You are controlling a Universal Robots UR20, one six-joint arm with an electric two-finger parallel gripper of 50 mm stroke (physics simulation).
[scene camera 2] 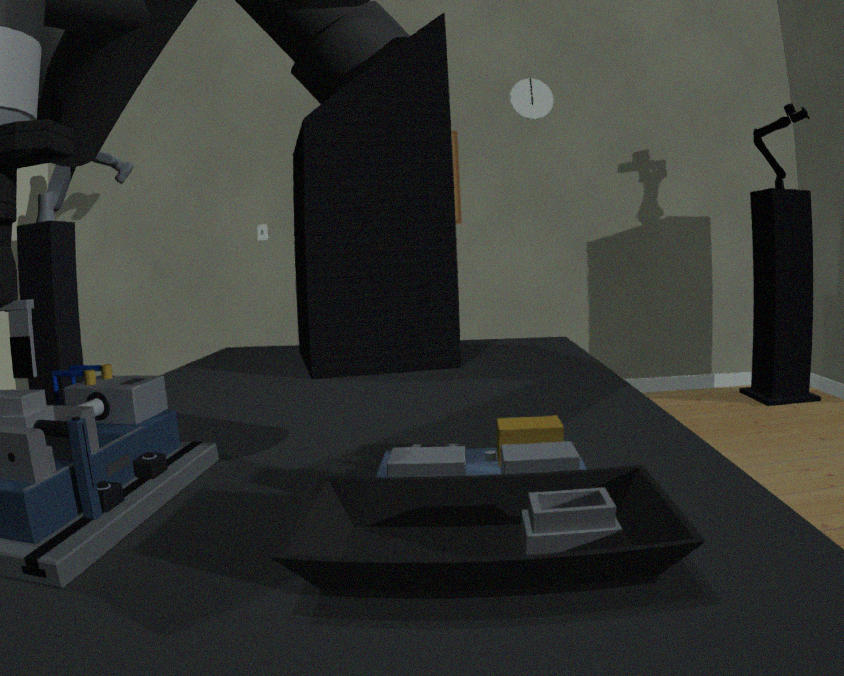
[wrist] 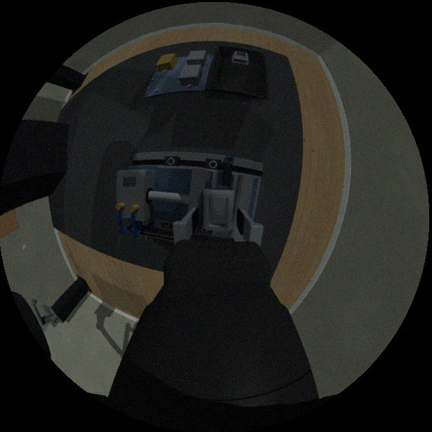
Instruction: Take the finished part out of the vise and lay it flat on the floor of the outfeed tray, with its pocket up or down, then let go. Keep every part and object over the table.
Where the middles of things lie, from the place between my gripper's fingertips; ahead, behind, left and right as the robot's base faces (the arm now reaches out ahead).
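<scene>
Blue vise body (wrist: 177, 180): my hand 8 cm above it, 6 cm past it, 1 cm to the right of it. Counted from my hand: yellow block (scene camera 2: 543, 429), 10 cm below, 18 cm behind, 43 cm to the left; blue plate (scene camera 2: 475, 464), 12 cm below, 14 cm behind, 38 cm to the left.
</scene>
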